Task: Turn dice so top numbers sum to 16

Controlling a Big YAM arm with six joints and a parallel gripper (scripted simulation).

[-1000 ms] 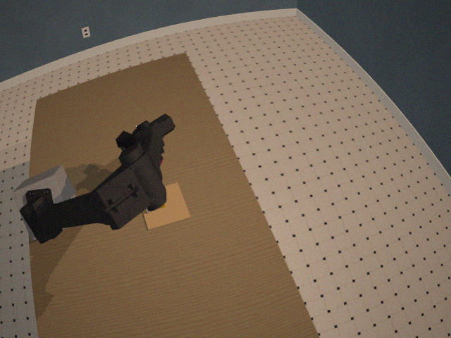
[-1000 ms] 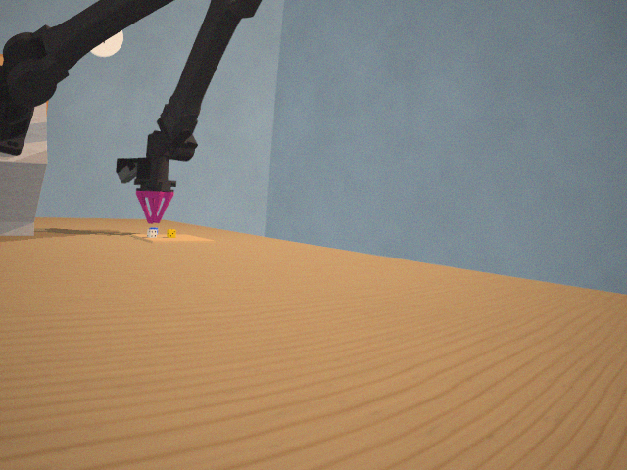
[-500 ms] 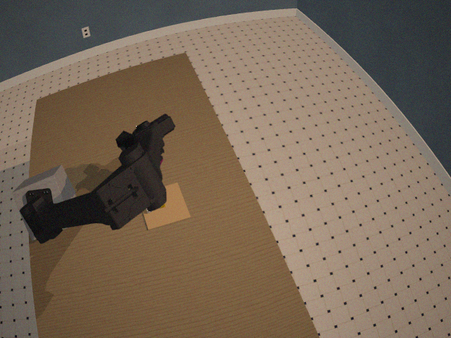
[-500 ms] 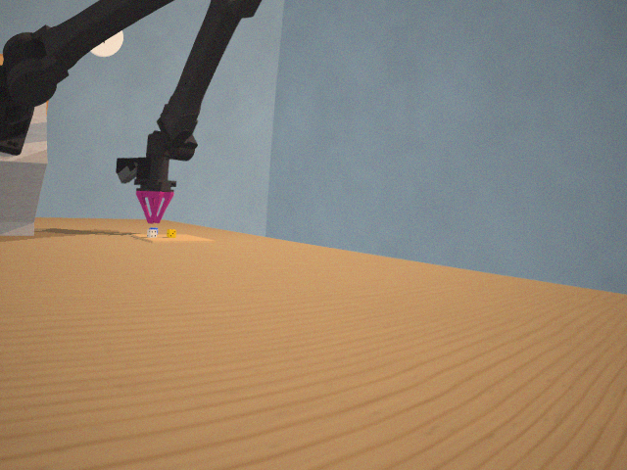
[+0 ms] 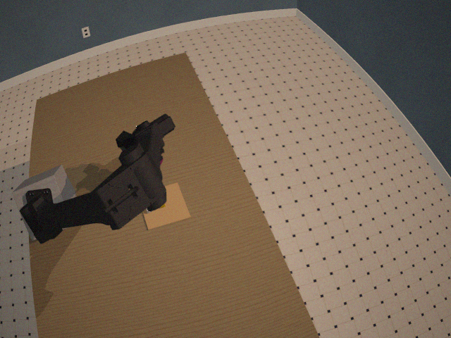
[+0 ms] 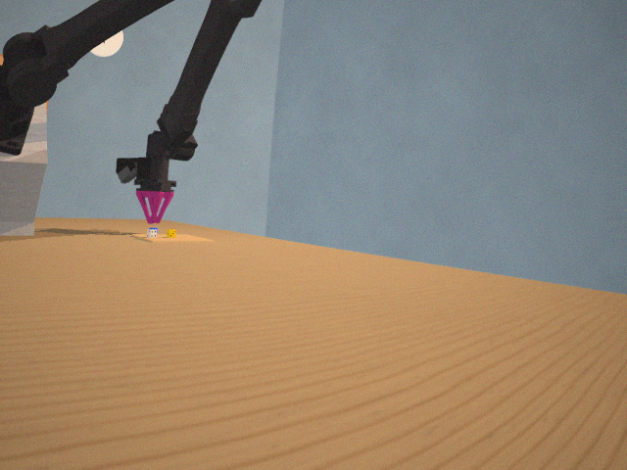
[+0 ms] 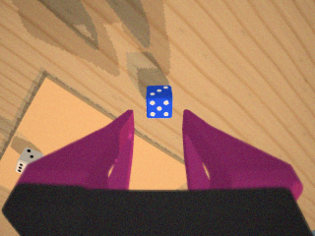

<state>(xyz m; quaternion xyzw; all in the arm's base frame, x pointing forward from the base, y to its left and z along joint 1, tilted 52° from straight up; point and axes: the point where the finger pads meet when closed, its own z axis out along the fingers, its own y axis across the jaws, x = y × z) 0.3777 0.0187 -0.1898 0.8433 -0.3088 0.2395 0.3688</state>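
My gripper is now 30 mm above the blue die. The rest, counted from my hand: mat (10 mm ahead, 100 mm to the right, 30 mm below); white die (40 mm behind, 110 mm to the right, 20 mm below); yellow die (10 mm ahead, 100 mm to the right, 20 mm below).
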